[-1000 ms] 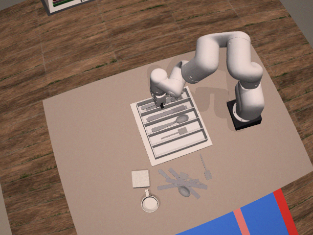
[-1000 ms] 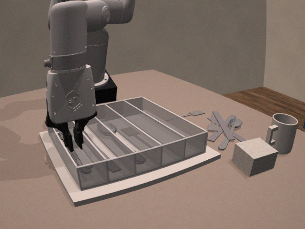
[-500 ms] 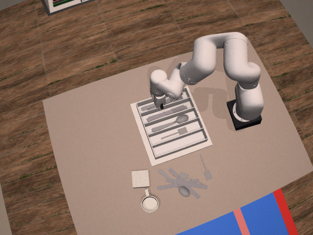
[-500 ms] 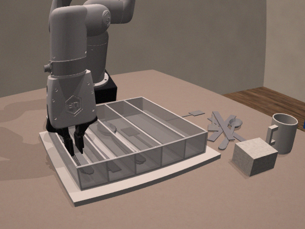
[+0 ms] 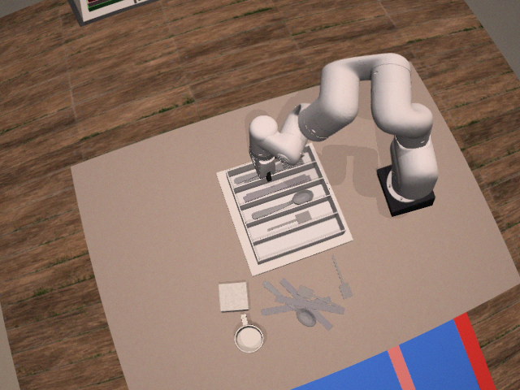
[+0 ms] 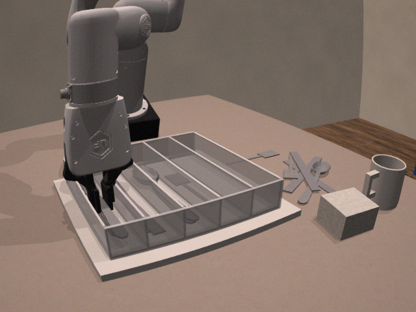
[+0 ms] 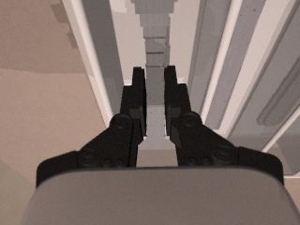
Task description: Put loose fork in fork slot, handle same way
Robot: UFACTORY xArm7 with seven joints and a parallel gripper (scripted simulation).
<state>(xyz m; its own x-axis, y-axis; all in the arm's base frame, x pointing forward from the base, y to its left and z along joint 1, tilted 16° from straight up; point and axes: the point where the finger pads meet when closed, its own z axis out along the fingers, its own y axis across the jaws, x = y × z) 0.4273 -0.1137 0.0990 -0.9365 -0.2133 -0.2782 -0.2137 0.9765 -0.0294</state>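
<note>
Right now the tray is 11 cm to the left of my hand and 5 cm behind it. The rest, counted from my hand: mug (50 cm to the left, 11 cm ahead, 2 cm below); block (37 cm to the left, 14 cm ahead, 3 cm below).
</note>
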